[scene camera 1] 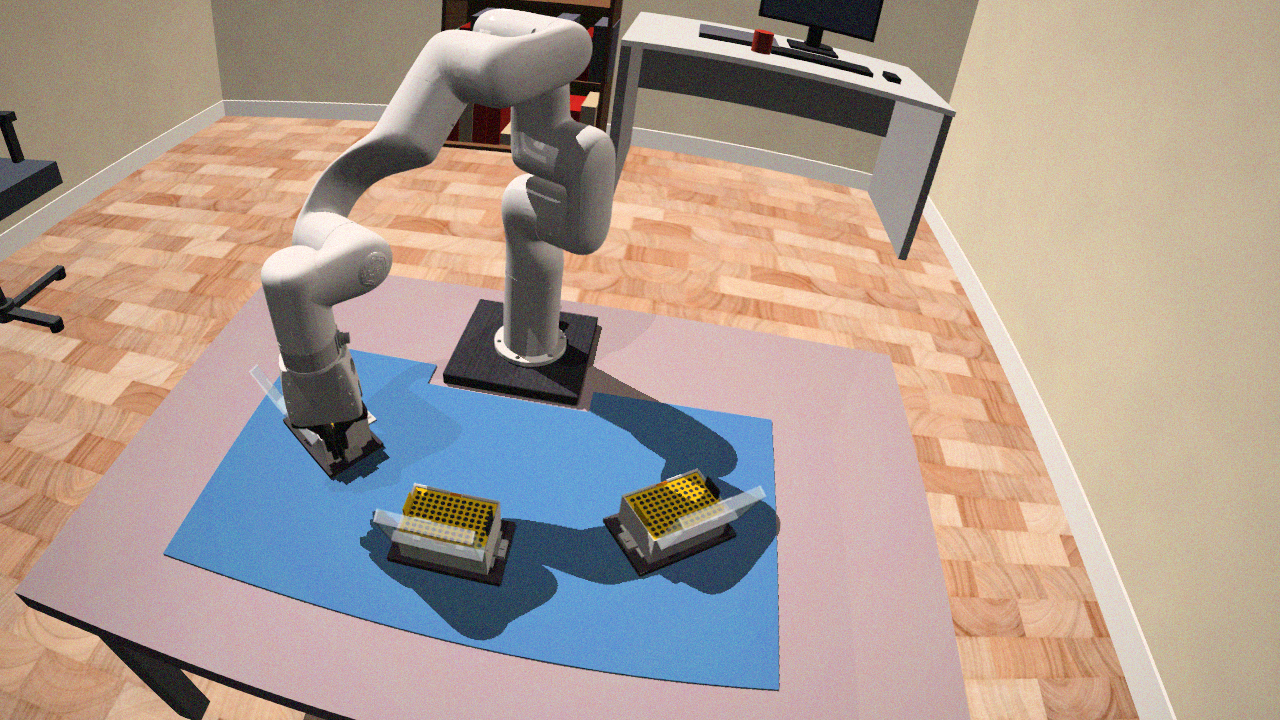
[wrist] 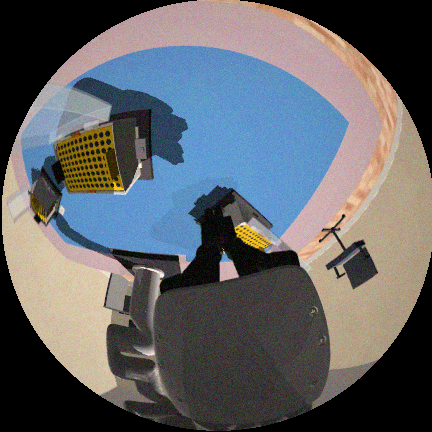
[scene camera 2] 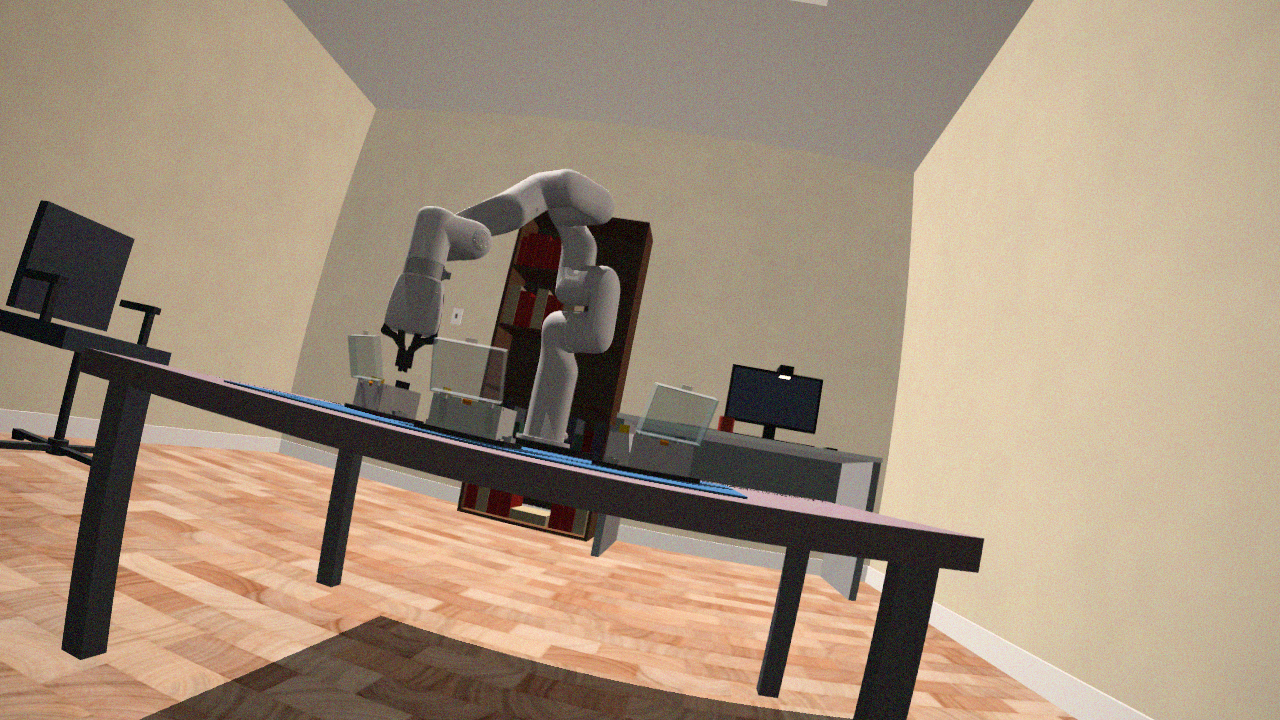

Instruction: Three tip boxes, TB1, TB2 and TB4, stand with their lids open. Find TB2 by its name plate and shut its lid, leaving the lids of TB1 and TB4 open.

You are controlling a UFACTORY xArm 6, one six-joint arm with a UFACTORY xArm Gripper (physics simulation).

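Frame: origin at the arm's base, x ahead, y left, z up, level; metres.
Seen in the pictures: gripper, fingertip midpoint: (scene camera 1: 339, 451) (wrist: 215, 216) (scene camera 2: 402, 371); arm's base at its link origin: (scene camera 1: 530, 344) (wrist: 147, 270) (scene camera 2: 542, 442).
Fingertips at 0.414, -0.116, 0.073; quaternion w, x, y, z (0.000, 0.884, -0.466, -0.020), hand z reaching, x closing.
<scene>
Pixels of each thing's middle, then the offset from my fingertips to it, as dx, dy, dz. "spot": a spot on its surface instead. Level surfaces: height alone.
- TB2 at the middle of its body: (scene camera 1: 334, 415) (scene camera 2: 390, 401) (wrist: 236, 236) -0.099, -0.090, -0.055
- middle box at the middle of its body: (scene camera 1: 447, 514) (wrist: 79, 166) (scene camera 2: 476, 400) +0.012, +0.175, -0.024
- right box at the middle of its body: (scene camera 1: 669, 509) (scene camera 2: 645, 454) (wrist: 44, 205) -0.136, +0.433, -0.055
- blue mat at its surface level: dz -0.088
- pink table at its surface level: dz -0.091
- middle box's lid at the middle of its body: (scene camera 1: 430, 536) (scene camera 2: 467, 369) +0.078, +0.187, +0.016
- right box's lid at a spot on its surface: (scene camera 1: 744, 505) spot: -0.084, +0.523, +0.052
TB2 (scene camera 1: 358, 441) (scene camera 2: 371, 394) (wrist: 252, 236) is the box at the mat's left in the first scene view. Its clear lid (scene camera 1: 265, 388) (scene camera 2: 365, 357) stands open. Its name plate does not show. My gripper (scene camera 1: 337, 453) (scene camera 2: 404, 365) (wrist: 215, 216) is shut and empty, pointing down above TB2, its tips apart from the box in the second scene view. The middle box (scene camera 1: 450, 515) (scene camera 2: 465, 417) (wrist: 90, 160) and the right box (scene camera 1: 671, 510) (scene camera 2: 662, 454) (wrist: 46, 197) also have open lids. Which is TB1 and which TB4 cannot be told.
The boxes stand on a blue mat (scene camera 1: 537, 447) (wrist: 240, 110) on a pink table (scene camera 1: 859, 537). The arm's black base plate (scene camera 1: 465, 358) is at the table's back. The middle box's lid (scene camera 2: 468, 368) (wrist: 82, 107) and the right box's lid (scene camera 1: 744, 505) (scene camera 2: 678, 413) stick up.
</scene>
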